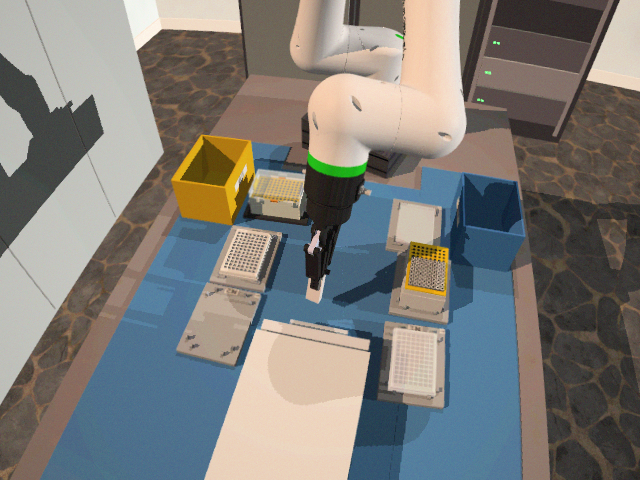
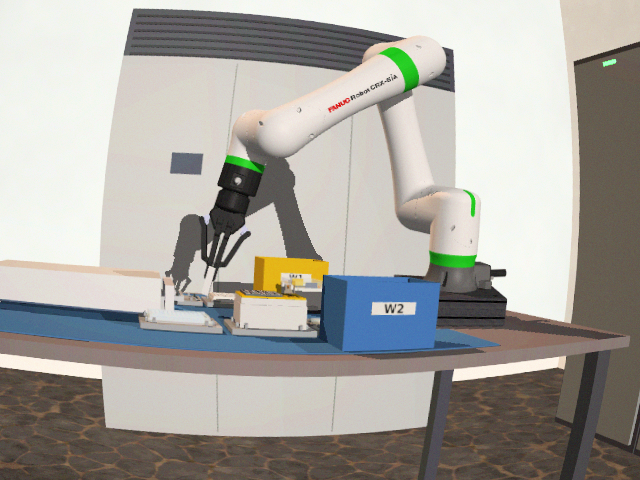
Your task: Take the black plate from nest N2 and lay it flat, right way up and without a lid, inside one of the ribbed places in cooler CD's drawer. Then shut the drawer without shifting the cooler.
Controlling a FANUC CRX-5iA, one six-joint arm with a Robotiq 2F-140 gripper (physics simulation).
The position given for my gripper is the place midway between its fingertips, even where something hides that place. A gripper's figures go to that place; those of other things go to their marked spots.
My gripper (image 1: 313, 298) is 86 cm from the lens. A white cooler (image 1: 297, 402): 73 cm from the lens. A yellow-topped tip box (image 1: 424, 283) is 87 cm from the lens. A white plate (image 1: 413, 363): 84 cm from the lens. The marked spots on the white cooler and the yellow-topped tip box are 34 cm apart.
